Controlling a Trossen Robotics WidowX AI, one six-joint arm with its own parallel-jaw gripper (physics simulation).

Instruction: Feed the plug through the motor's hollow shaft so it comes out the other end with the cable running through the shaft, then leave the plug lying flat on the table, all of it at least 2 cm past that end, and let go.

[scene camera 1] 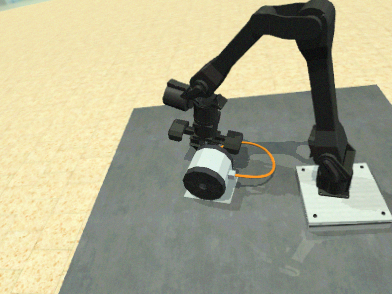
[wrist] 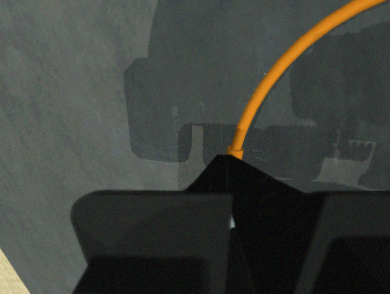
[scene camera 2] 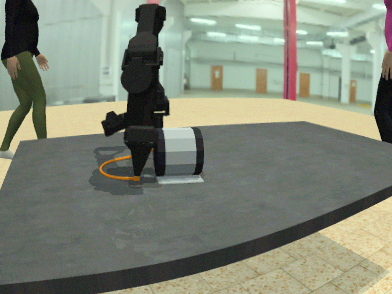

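Pixels of known places: gripper, fingertip midpoint: (wrist: 223,162) (scene camera 2: 137,176); arm's base, link origin: (scene camera 1: 333,186).
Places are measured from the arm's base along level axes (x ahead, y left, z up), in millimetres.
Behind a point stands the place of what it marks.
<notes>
The motor (scene camera 1: 211,159) {z 71, x 272, y 15 mm} (scene camera 2: 179,151) {z 35, x 336, y 5 mm}, a white cylinder with black end caps, lies on its side on a pale base plate (scene camera 1: 194,194) {z -13, x 316, y 57 mm} (scene camera 2: 183,180) {z -29, x 333, y 15 mm}. An orange cable (scene camera 1: 273,161) {z -22, x 141, y -88 mm} (scene camera 2: 101,168) {z -24, x 239, y -160 mm} (wrist: 272,75) {z -23, x 303, y -126 mm} loops from the motor's side round to its end nearer the gripper. The plug's orange collar (scene camera 2: 137,178) {z -22, x 326, y -80 mm} (wrist: 235,151) {z -19, x 320, y -87 mm} is low at the table beside that end, outside the shaft. My gripper (scene camera 2: 137,175) {z -17, x 327, y -81 mm} (wrist: 223,162) {z -17, x 327, y -81 mm} is shut, its fingers together at the plug, nothing seen between them. The fingers hide the plug's grey body; the motor hides the fingertips in scene camera 1.
The arm's white mounting plate (scene camera 1: 362,200) {z 0, x -58, y 33 mm} is bolted down at the right in scene camera 1. The motor stands close beside the fingers. The grey table (scene camera 1: 145,240) {z -31, x 397, y 192 mm} (scene camera 2: 240,215) {z -30, x 517, y 67 mm} ends at a dark edge in scene camera 2.
</notes>
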